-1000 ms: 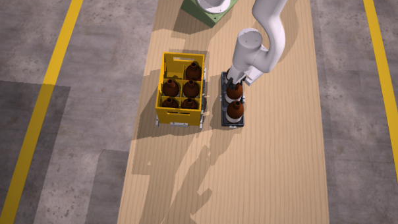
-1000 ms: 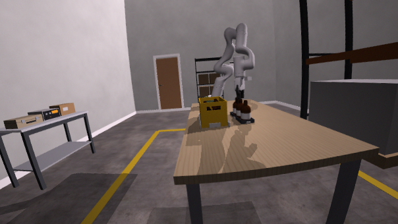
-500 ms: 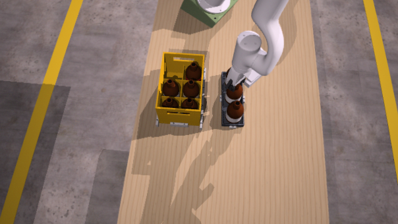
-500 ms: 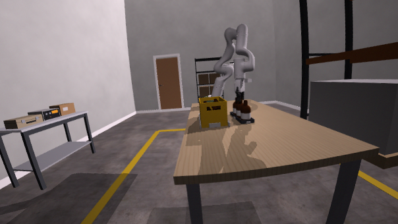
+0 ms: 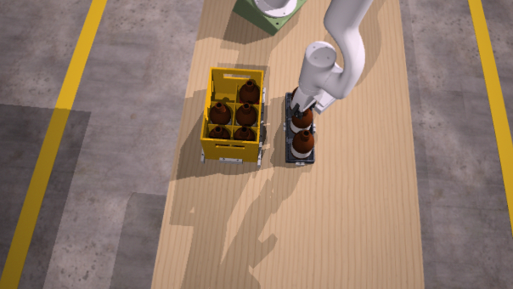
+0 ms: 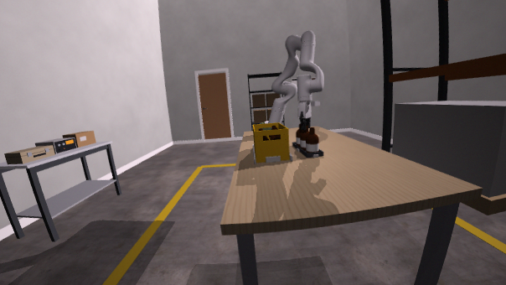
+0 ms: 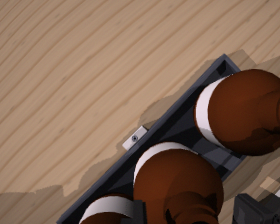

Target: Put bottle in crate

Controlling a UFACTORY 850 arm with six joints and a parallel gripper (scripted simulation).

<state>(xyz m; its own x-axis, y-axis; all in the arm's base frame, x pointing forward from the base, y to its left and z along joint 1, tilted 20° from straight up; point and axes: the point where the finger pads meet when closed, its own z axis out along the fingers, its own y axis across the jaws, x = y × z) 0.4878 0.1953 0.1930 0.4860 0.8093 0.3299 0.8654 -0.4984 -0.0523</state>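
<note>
Now: hand 14 cm above the dark tray. Round my hand: yellow crate 7 cm ahead, 23 cm to the right, 7 cm below.
</note>
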